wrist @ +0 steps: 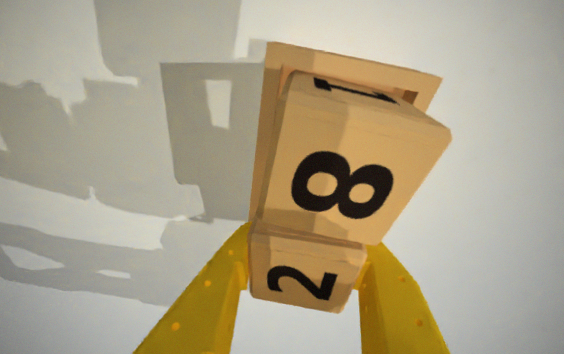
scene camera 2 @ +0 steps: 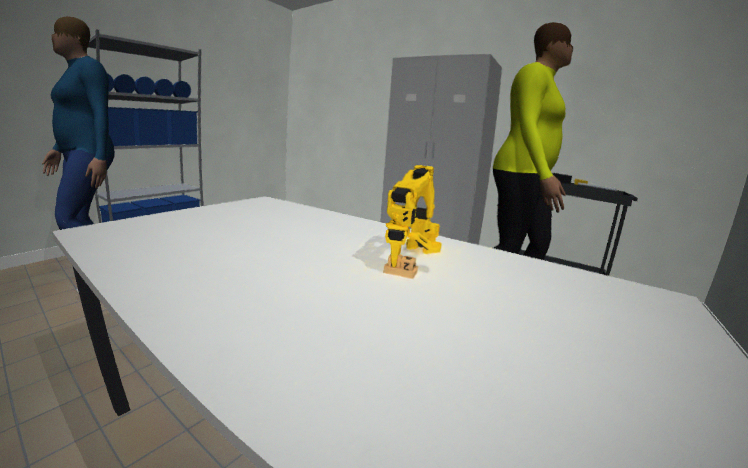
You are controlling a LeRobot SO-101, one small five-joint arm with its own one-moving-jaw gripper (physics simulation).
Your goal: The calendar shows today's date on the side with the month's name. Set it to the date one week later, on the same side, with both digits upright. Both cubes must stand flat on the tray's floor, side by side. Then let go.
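Observation:
The tray [scene camera 2: 401,272] [wrist: 350,61] stands on the white table with both wooden cubes side by side in it. The near cube in the wrist view [wrist: 306,254] has a sideways 2 on top. My gripper [scene camera 2: 394,264] [wrist: 306,272] is shut on this cube, with the jaws against its two opposite sides. The other cube [scene camera 2: 408,263] [wrist: 325,132] has a sideways 8 on top and a 1 on its far side in the wrist view; a 2 shows on its front in the scene view. In the scene view, a jaw hides most of the held cube's front.
The yellow arm [scene camera 2: 410,190] stands behind the tray on the white table [scene camera 2: 441,358]. Its shadow falls to the left. Behind the table are a grey cabinet [scene camera 2: 419,126], a shelf unit [scene camera 2: 200,121], a dark side table [scene camera 2: 595,192] and two people.

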